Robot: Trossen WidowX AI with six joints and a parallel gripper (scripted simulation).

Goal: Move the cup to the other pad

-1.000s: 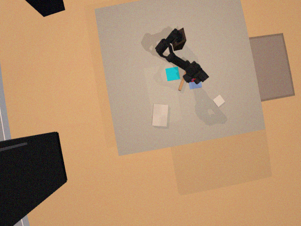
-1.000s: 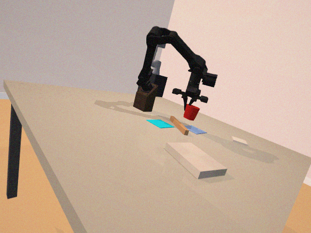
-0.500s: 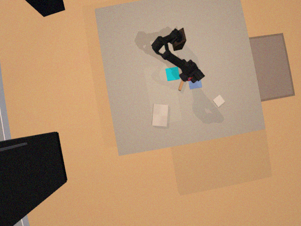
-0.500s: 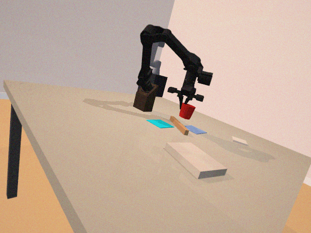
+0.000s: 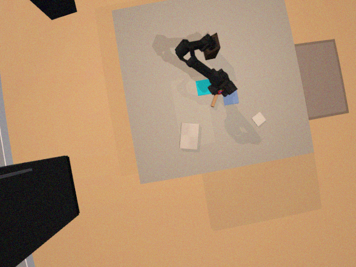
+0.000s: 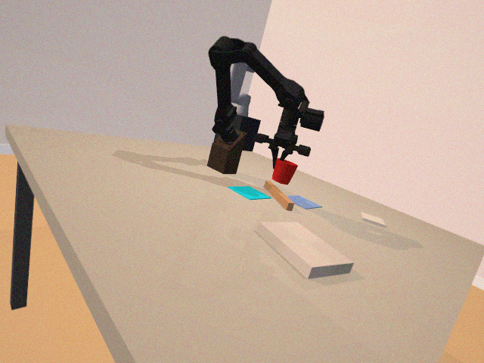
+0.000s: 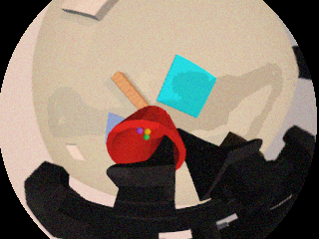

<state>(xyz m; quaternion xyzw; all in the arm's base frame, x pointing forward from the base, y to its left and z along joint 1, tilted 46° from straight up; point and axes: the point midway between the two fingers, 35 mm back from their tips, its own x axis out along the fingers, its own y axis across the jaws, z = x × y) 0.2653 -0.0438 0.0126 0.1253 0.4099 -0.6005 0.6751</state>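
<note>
Now: the wooden bar 90 mm below my gripper tip, 30 mm ahead of it and 20 mm to the left of it. Also, from my gripper tip: red cup: 30 mm ahead, 10 mm to the left; blue pad: 100 mm to the left, 100 mm below, 80 mm ahead; thick white slab: 270 mm ahead, 260 mm to the right, 80 mm below.
</note>
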